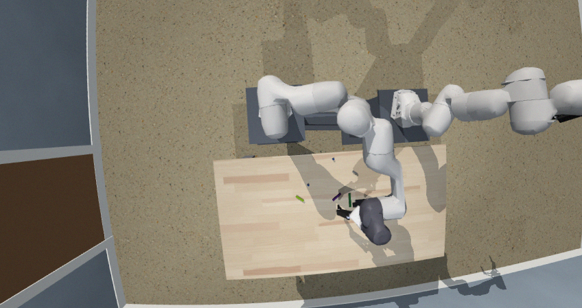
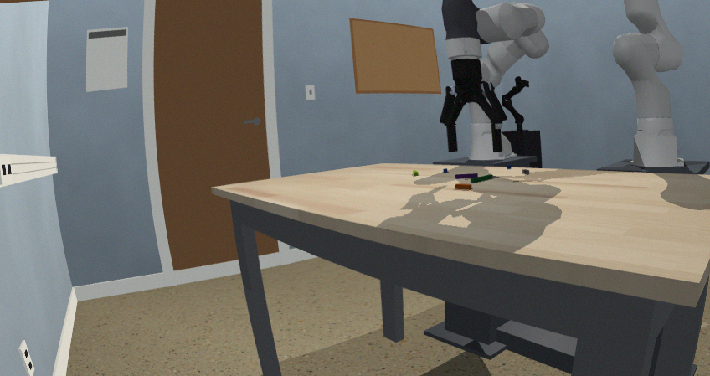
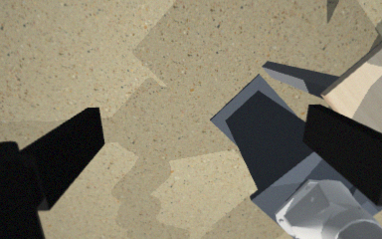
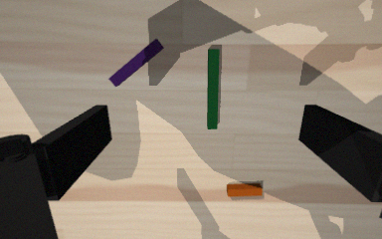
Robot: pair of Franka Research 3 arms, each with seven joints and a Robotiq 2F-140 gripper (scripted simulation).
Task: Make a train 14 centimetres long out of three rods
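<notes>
The green rod lies 80 mm below my right hand, 10 mm to the left of it and 10 mm behind it. Round my right hand: grey rod 170 mm behind, 80 mm below, 40 mm to the left; orange rod 110 mm ahead, 80 mm below, 60 mm to the left; purple rod 80 mm below, 70 mm to the right, 30 mm behind.
</notes>
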